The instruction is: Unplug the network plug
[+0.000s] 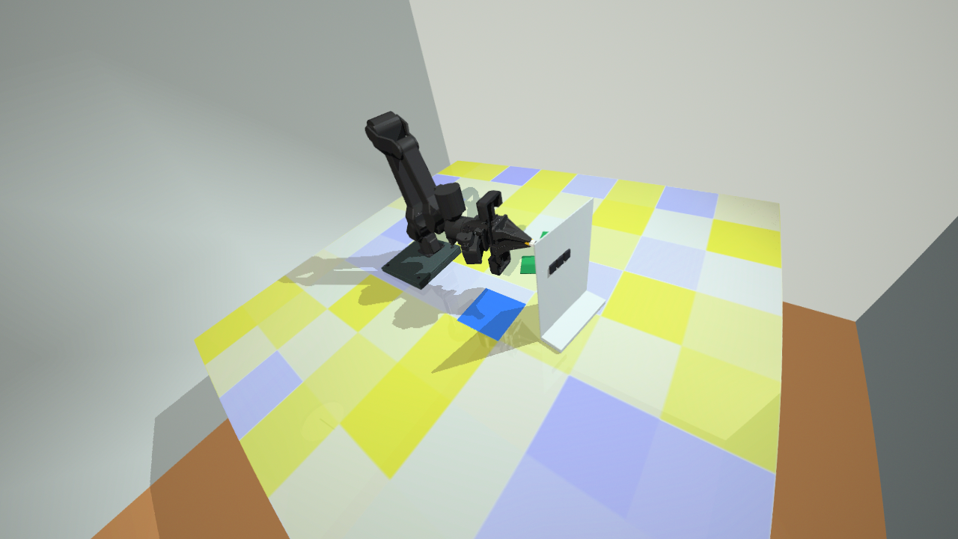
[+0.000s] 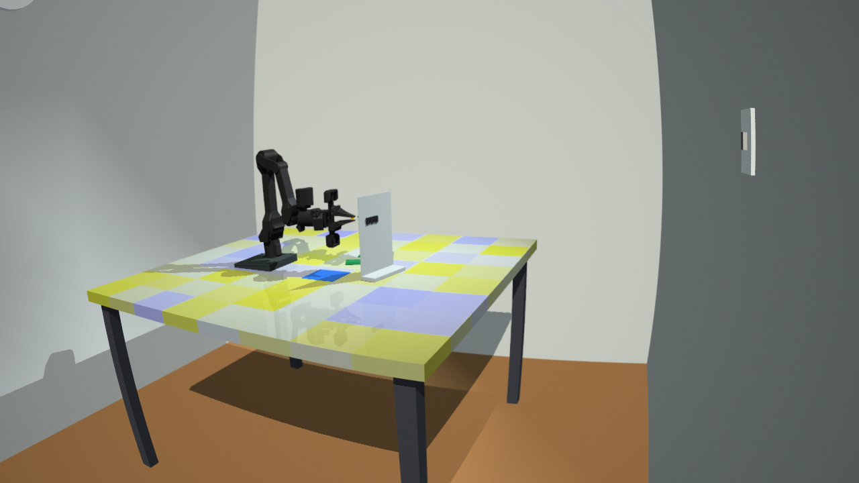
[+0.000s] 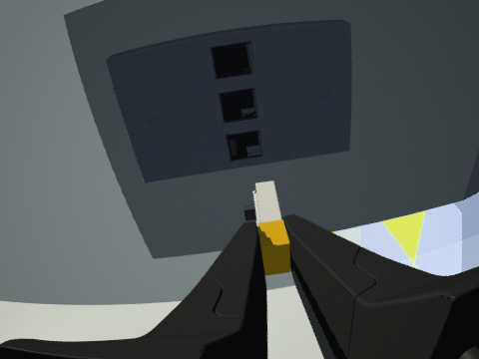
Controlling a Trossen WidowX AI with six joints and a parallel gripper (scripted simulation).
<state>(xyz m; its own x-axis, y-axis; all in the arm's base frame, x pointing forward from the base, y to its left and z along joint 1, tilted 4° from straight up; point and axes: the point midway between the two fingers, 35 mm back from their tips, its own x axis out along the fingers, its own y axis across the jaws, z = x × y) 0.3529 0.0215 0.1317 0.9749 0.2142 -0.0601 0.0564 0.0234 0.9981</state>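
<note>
Now: the blue square 17 cm below my gripper tip, 9 cm to the right of it and 6 cm behind it. From my gripper tip the other things lie so: upright panel (9 cm ahead, 6 cm below, 1 cm to the right); then network plug (1 cm ahead).
</note>
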